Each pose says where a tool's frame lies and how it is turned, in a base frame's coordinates. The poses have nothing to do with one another.
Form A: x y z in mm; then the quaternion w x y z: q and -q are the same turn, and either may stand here.
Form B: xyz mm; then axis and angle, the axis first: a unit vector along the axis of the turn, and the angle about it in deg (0 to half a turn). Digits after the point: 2 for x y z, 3 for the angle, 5 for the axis.
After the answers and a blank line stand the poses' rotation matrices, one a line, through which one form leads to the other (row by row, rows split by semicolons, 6 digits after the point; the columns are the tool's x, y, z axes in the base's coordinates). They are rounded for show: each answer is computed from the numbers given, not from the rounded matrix.
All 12 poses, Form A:
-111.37, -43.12, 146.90, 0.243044, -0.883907, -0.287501, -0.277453
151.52, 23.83, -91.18, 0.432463, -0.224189, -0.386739, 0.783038
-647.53, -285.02, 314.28, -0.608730, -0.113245, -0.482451, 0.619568
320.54, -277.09, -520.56, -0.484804, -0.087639, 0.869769, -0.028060
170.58, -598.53, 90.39, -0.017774, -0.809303, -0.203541, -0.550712
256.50, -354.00, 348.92, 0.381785, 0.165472, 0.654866, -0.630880
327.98, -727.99, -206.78, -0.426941, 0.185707, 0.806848, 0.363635
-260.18, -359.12, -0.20, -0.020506, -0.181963, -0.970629, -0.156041
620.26, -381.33, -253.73, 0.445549, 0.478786, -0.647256, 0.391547
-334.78, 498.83, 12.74, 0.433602, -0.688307, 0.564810, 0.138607
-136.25, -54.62, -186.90, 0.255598, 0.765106, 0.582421, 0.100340
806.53, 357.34, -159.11, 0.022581, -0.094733, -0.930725, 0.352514
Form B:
-111.37, -43.12, 146.90, -0.91123, -0.29639, -0.28603, 151.867
151.52, 23.83, -91.18, -0.24864, -0.42892, 0.86845, 128.752
-647.53, -285.02, 314.28, 0.14274, 0.60810, -0.78092, 105.005
320.54, -277.09, -520.56, 0.10020, -0.99445, 0.03208, 122.001
170.58, -598.53, 90.39, 0.80943, 0.20357, 0.55080, 177.963
256.50, -354.00, 348.92, 0.17903, 0.70854, -0.68259, 135.111
327.98, -727.99, -206.78, -0.20536, -0.89226, -0.40213, 129.453
-260.18, -359.12, -0.20, 0.18200, 0.97083, 0.15607, 177.650
620.26, -381.33, -253.73, 0.53480, -0.72298, 0.43736, 127.083
-334.78, 498.83, 12.74, -0.76385, 0.62680, 0.15382, 128.607
-136.25, -54.62, -186.90, 0.79139, 0.60243, 0.10379, 150.382
806.53, 357.34, -159.11, -0.09476, -0.93096, 0.35260, 177.412

0.680726 0.643116 0.350735; 0.373382 -0.716545 0.589193; 0.630237 -0.270121 -0.727899
-0.525430 -0.503864 -0.685597; 0.850675 -0.326818 -0.411756; -0.016596 -0.799569 0.600345
-0.233247 0.863569 0.447039; -0.645029 0.206622 -0.735694; -0.727691 -0.459951 0.508833
-0.514569 -0.179658 -0.838416; -0.125244 0.983064 -0.133787; 0.848252 0.036164 -0.528356
0.310575 0.309876 0.898621; 0.349029 -0.916510 0.195416; 0.884150 0.252954 -0.392801
-0.653718 0.698445 0.291250; -0.264997 0.149219 -0.952633; -0.708822 -0.699934 0.087539
-0.566469 0.610176 -0.553894; -0.010827 0.666565 0.745368; 0.824012 0.428225 -0.370982
-0.932938 0.346837 0.096595; 0.359637 0.885081 0.295453; 0.016980 0.310378 -0.950461
-0.144500 -0.968702 -0.201834; -0.270888 0.234909 -0.933508; 0.951704 -0.080217 -0.296354
0.323555 -0.897726 0.298997; -0.657325 0.014043 0.753476; -0.680614 -0.440330 -0.585555
0.301435 0.839934 0.451273; 0.942521 -0.190911 -0.274239; -0.144190 0.507999 -0.849203
-0.981032 0.160421 -0.108823; 0.192261 0.733519 -0.651909; -0.024756 -0.660466 -0.750448

